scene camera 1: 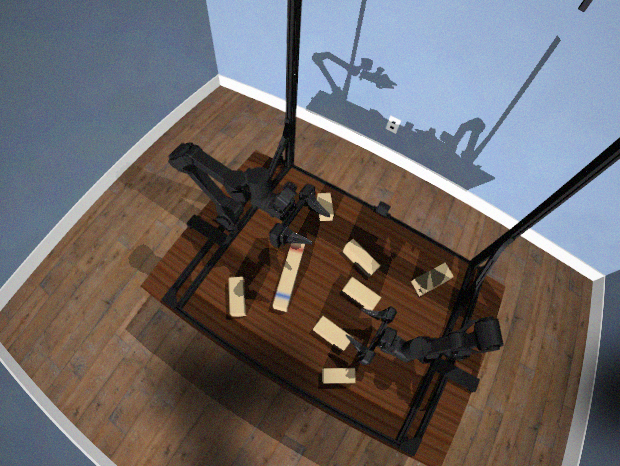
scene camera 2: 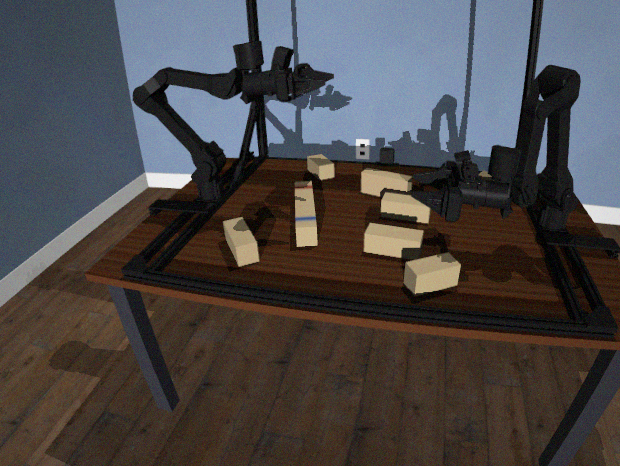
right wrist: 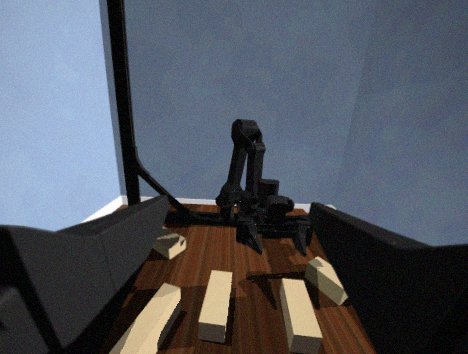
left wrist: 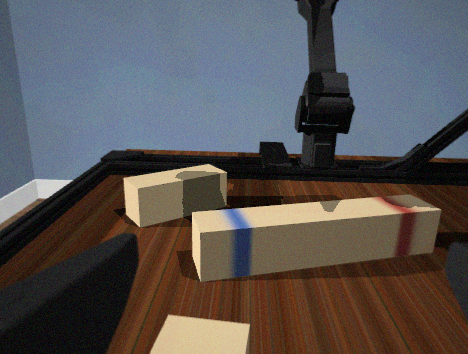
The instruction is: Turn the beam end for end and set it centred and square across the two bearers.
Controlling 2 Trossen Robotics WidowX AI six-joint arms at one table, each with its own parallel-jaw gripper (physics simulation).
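The beam is a long pale bar lying flat left of the middle, its red band toward the back and its blue band toward the front. Several shorter plain blocks lie about; which two are the bearers cannot be told. Three lie right of the beam: a back one, a middle one and a nearer one. My left gripper is open and empty, low near the middle and nearer blocks. My right gripper is open and empty, high above the table's back left.
Other blocks lie at the left, back, far right and front. A black frame rail edges the table, with uprights at the back.
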